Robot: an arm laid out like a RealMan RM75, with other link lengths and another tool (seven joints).
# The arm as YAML. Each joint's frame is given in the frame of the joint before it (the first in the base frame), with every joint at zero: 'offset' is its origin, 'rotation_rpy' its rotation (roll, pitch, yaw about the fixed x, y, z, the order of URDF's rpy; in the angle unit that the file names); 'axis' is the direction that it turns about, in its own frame. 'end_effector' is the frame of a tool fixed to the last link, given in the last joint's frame.
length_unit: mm
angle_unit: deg
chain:
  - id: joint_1
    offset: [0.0, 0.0, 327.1]
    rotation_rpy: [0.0, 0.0, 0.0]
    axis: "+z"
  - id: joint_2
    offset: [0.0, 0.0, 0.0]
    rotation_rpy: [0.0, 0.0, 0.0]
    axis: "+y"
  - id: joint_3
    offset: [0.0, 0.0, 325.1]
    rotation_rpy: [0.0, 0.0, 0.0]
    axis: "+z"
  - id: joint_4
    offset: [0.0, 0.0, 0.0]
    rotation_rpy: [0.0, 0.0, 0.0]
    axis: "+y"
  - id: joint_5
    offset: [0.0, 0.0, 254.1]
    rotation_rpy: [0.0, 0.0, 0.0]
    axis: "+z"
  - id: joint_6
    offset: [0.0, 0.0, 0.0]
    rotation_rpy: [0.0, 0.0, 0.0]
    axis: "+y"
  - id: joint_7
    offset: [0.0, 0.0, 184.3]
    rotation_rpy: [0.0, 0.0, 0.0]
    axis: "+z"
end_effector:
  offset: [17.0, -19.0, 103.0]
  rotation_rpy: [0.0, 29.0, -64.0]
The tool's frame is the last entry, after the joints.
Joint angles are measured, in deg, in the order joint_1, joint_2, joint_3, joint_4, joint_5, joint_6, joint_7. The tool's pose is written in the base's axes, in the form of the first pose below.
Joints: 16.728 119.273 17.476 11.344 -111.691 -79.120 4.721
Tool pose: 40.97, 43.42, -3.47, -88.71, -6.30, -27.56
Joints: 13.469 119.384 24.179 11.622 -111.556 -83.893 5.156
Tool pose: 42.93, 41.84, 0.99, -81.36, 0.50, -27.18
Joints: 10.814 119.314 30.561 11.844 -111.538 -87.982 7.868
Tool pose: 44.86, 40.02, 5.21, -74.88, 7.24, -25.65
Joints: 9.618 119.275 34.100 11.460 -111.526 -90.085 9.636
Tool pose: 46.02, 38.88, 7.59, -71.18, 10.35, -25.04
